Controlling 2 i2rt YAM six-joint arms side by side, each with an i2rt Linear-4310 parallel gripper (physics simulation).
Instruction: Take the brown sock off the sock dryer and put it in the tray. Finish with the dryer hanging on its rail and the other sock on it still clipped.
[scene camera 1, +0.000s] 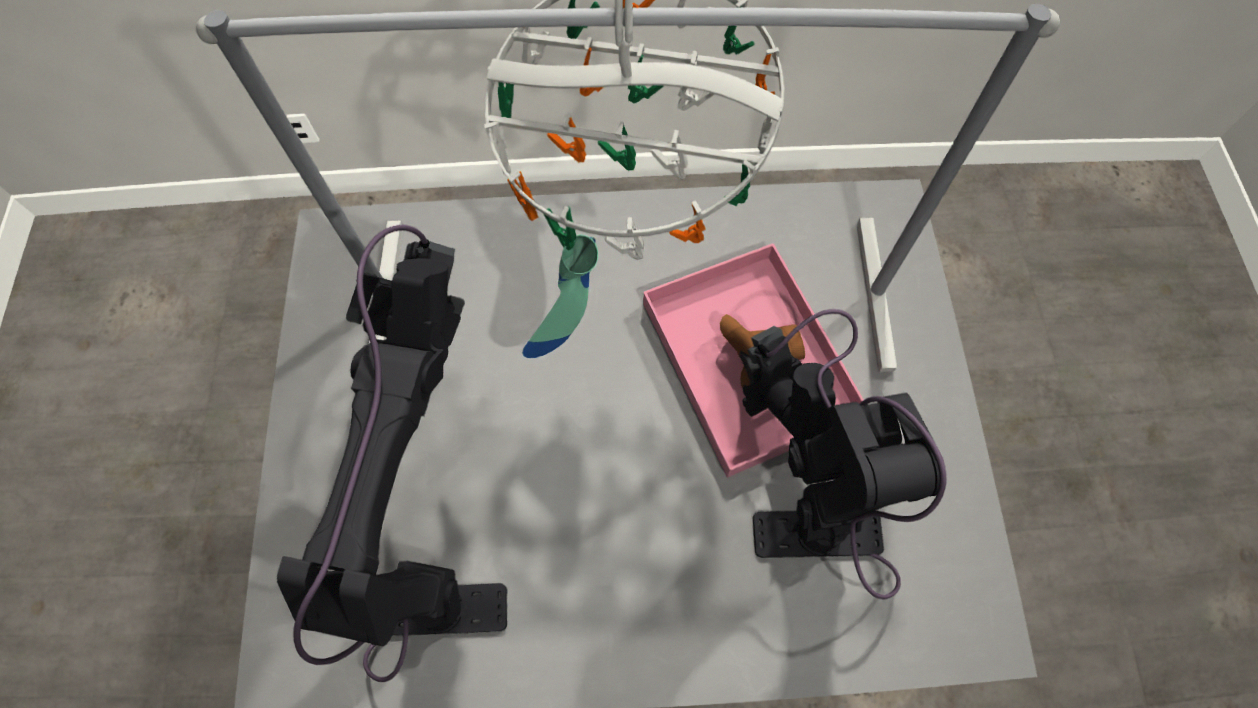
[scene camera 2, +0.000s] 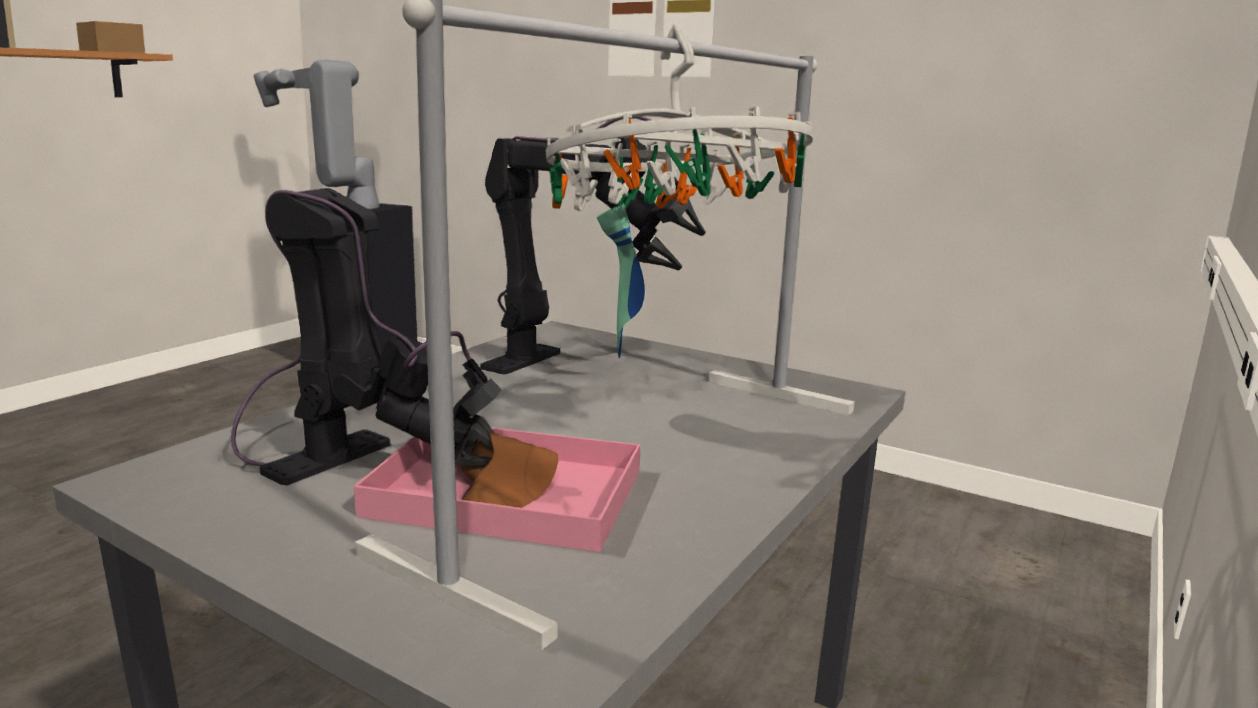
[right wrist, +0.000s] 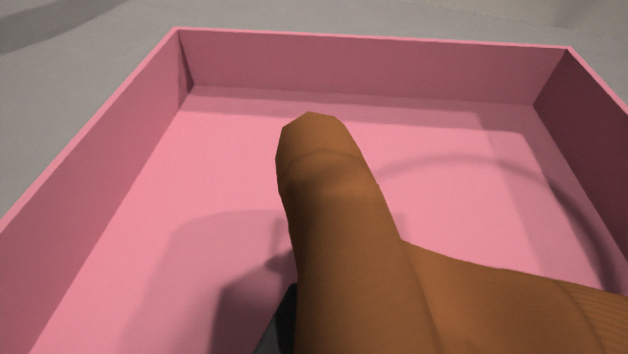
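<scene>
The brown sock (scene camera 1: 735, 331) (scene camera 2: 519, 471) (right wrist: 345, 240) is off the dryer and folded inside the pink tray (scene camera 1: 682, 330) (scene camera 2: 396, 506) (right wrist: 350, 60). My right gripper (scene camera 2: 478, 450) is low in the tray, shut on the brown sock; its fingertips are mostly hidden by the sock. The white round dryer (scene camera 1: 563, 77) (scene camera 2: 704, 125) hangs by its hook from the grey rail (scene camera 1: 836, 19) (scene camera 2: 563, 31). The green and blue sock (scene camera 1: 570, 303) (scene camera 2: 625, 272) hangs from a green clip (scene camera 1: 560, 230) on the dryer. My left gripper (scene camera 2: 690, 248) is open and empty, behind that sock in scene camera 2.
Orange, green and white clips hang around the dryer. Two grey posts (scene camera 1: 959, 149) (scene camera 2: 435, 290) hold the rail on white feet (scene camera 1: 877, 299) (scene camera 2: 510, 609). The right post's foot lies beside the tray in scene camera 1. The left arm (scene camera 1: 374, 457) extends along the left side there.
</scene>
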